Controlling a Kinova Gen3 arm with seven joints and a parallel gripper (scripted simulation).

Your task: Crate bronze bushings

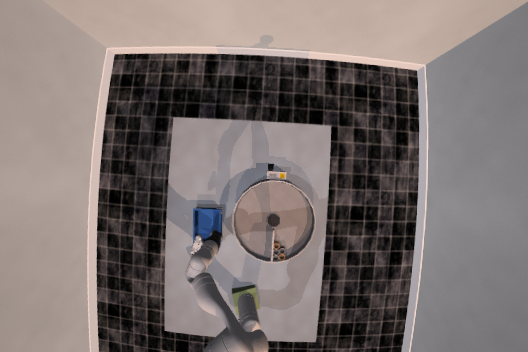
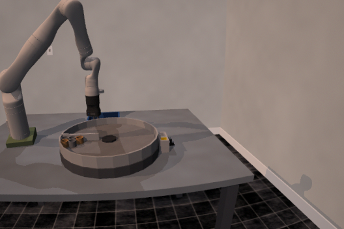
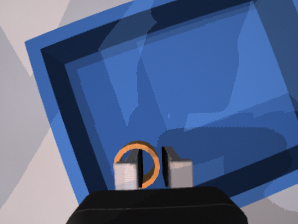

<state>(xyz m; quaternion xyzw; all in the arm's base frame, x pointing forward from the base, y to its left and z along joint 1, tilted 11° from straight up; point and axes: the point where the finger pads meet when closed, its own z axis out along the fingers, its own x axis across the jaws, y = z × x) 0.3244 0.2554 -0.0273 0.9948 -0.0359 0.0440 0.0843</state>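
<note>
My gripper is now 30 mm short of the blue crate and 40 mm to the right of it. Round my hand: round turning table 160 mm ahead, 290 mm to the right, 20 mm above.
</note>
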